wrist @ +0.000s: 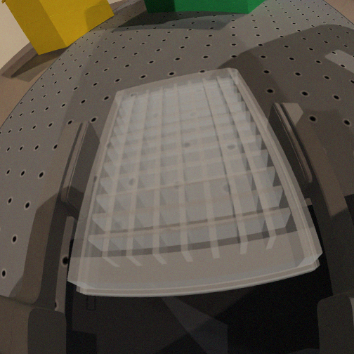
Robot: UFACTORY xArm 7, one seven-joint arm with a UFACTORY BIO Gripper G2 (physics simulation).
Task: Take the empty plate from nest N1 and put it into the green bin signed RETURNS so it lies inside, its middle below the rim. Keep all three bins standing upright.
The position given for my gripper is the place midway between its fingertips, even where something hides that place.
In view: my gripper (180, 120) and a plate (190, 192).
